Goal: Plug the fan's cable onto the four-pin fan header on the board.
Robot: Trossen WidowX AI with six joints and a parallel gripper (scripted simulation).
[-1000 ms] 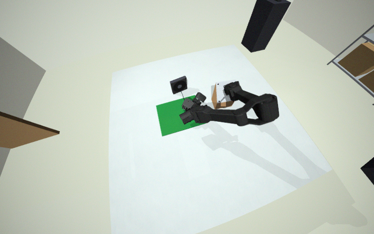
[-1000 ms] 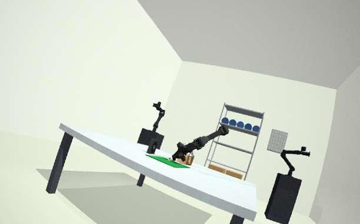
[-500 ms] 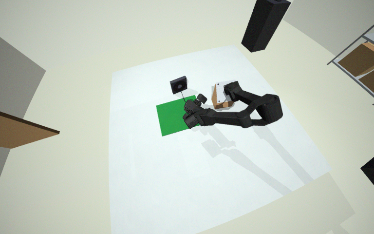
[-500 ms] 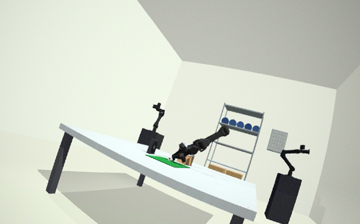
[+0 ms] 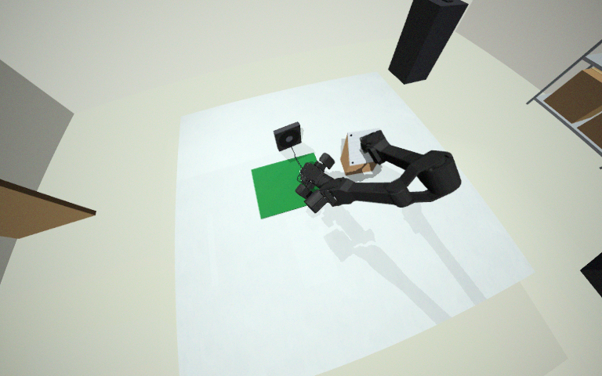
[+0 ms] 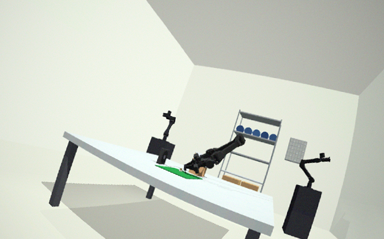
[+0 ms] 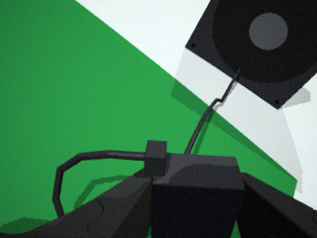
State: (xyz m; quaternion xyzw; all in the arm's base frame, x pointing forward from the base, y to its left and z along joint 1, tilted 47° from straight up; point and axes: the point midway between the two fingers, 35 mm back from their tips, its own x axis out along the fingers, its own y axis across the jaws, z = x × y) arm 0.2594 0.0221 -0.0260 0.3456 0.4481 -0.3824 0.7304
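My gripper tip is now 8 cm short of the green board, 6 cm above it and 1 cm to the right of it. From my gripper tip the other things lie so: black plug 1 cm to the left, 1 cm below, 1 cm behind; black fan 18 cm to the right, 1 cm ahead, 1 cm above.
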